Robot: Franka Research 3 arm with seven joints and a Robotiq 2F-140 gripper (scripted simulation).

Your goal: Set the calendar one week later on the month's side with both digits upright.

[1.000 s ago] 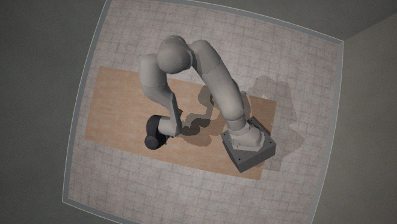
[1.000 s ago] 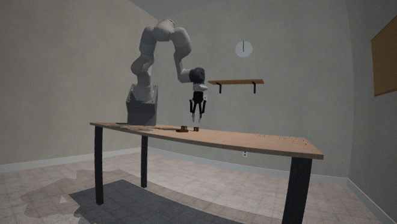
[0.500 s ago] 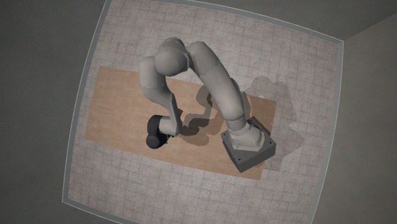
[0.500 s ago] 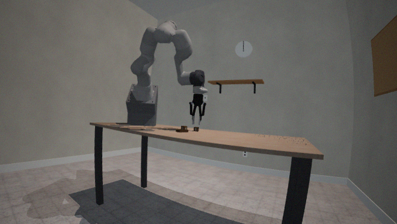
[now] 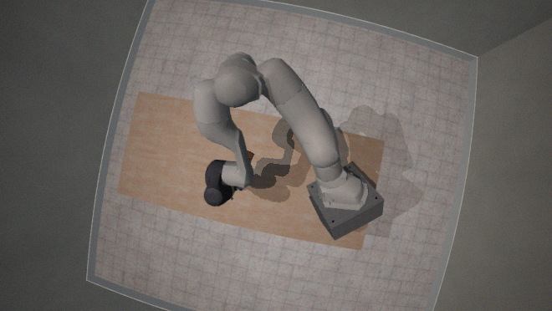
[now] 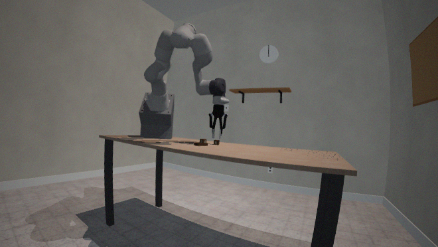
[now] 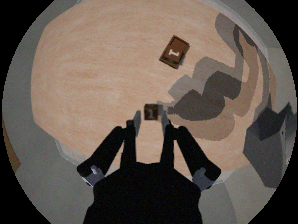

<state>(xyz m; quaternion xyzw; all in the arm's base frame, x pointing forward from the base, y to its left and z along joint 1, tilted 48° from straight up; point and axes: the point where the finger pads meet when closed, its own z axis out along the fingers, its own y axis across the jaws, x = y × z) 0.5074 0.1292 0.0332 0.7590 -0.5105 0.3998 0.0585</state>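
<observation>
My hand is 6 cm above the calendar cube.
</observation>
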